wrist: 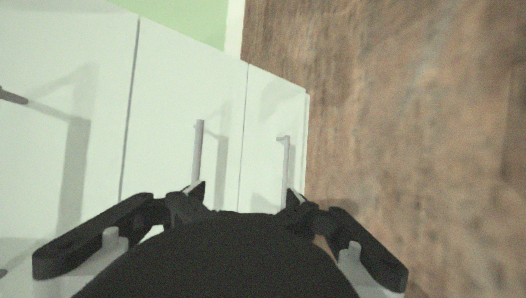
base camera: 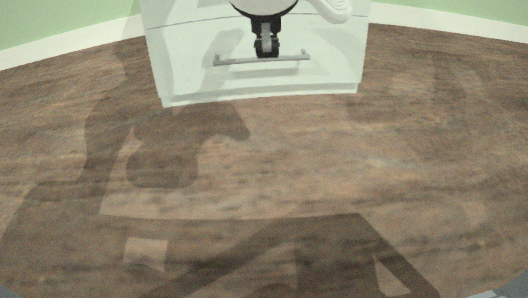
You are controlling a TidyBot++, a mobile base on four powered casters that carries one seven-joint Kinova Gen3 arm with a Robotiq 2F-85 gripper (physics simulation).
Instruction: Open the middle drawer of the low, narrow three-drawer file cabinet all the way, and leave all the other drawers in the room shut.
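Places are measured from the arm's base along level axes (x right, y back, z down), in millimetres.
Pixels of known places: gripper, fingertip midpoint: (wrist: 246,193).
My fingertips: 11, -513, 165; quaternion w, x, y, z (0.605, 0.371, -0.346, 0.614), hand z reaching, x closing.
Ahead of a thing's pixels: the offset from my fingertips to its middle, as dx, dy, dz. "spot": to the spot under its first point. Level surfaces: height alone.
The white three-drawer file cabinet (base camera: 340,89) (wrist: 45,45) appears sideways in the wrist view, with its top toward the left. The middle drawer (wrist: 165,100) looks shut, and its grey bar handle @[spot: +37, -66, -40] (wrist: 198,150) runs down behind the left fingertip. The bottom drawer (base camera: 185,50) (wrist: 267,105) also looks shut. Its handle @[spot: +46, -67, +114] (base camera: 292,58) (wrist: 286,167) runs down to the right fingertip. My gripper (base camera: 267,53) (wrist: 246,193) is open and empty, in front of the cabinet. In the wrist view its fingertips straddle the seam between these two drawers. Contact with either handle cannot be told.
The top drawer's handle @[spot: +70, -89, -191] (wrist: 14,97) shows at the left of the wrist view. The green wall (base camera: 60,22) (wrist: 185,22) with its white baseboard (base camera: 65,47) (wrist: 234,30) stands behind the cabinet. Brown wooden floor @[dz +231] (base camera: 300,165) (wrist: 410,125) lies before it, with arm shadows.
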